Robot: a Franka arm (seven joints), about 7 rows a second.
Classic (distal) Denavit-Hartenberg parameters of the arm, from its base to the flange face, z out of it. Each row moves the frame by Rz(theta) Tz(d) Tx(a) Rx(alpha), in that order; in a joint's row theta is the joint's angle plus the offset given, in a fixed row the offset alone. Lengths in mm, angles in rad.
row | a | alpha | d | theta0
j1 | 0 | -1.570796 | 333 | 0
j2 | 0 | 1.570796 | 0 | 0
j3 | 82.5 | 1.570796 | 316 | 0
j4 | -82.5 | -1.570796 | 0 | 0
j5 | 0 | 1.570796 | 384 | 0
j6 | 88 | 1.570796 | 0 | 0
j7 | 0 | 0 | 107 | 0
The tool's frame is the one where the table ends.
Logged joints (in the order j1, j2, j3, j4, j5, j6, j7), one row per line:
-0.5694 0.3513 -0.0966 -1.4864 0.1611 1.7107 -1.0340
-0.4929 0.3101 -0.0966 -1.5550 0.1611 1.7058 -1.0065
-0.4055 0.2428 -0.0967 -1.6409 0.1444 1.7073 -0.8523
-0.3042 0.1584 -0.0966 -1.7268 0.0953 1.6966 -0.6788
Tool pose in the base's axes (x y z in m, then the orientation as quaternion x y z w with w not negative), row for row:
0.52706 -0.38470 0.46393 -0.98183 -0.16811 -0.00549 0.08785
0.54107 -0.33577 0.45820 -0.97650 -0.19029 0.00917 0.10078
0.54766 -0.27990 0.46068 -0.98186 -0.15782 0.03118 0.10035
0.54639 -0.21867 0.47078 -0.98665 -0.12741 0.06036 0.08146
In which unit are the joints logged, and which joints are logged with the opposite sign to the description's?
The joints are logged in radians. Opposite sign: none.
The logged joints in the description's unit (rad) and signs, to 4 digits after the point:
-0.5694 0.3513 -0.0966 -1.4864 0.1611 1.7107 -1.0340
-0.4929 0.3101 -0.0966 -1.5550 0.1611 1.7058 -1.0065
-0.4055 0.2428 -0.0967 -1.6409 0.1444 1.7073 -0.8523
-0.3042 0.1584 -0.0966 -1.7268 0.0953 1.6966 -0.6788

